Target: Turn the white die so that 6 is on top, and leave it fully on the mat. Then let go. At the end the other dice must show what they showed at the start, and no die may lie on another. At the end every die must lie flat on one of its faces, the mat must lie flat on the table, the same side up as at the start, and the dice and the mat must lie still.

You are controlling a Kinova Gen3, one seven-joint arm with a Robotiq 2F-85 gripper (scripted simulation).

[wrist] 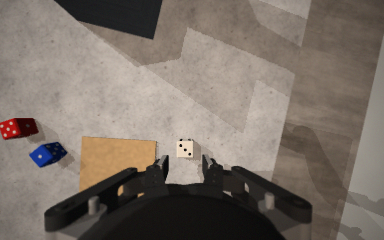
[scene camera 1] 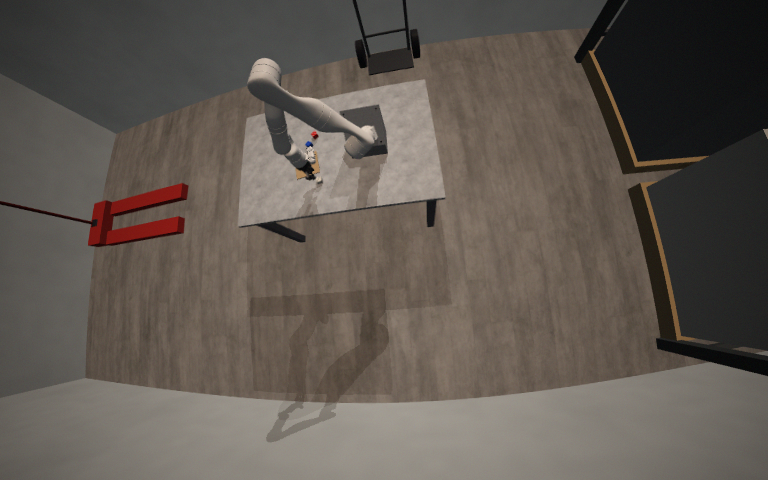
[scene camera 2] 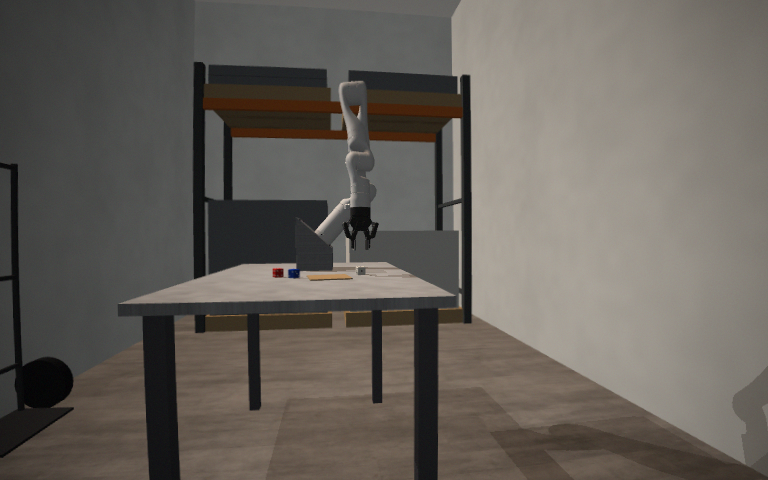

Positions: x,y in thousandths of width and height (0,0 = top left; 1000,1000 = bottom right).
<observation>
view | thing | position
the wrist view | my gripper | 483,677
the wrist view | tan mat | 264,660
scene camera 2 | my gripper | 469,522
</observation>
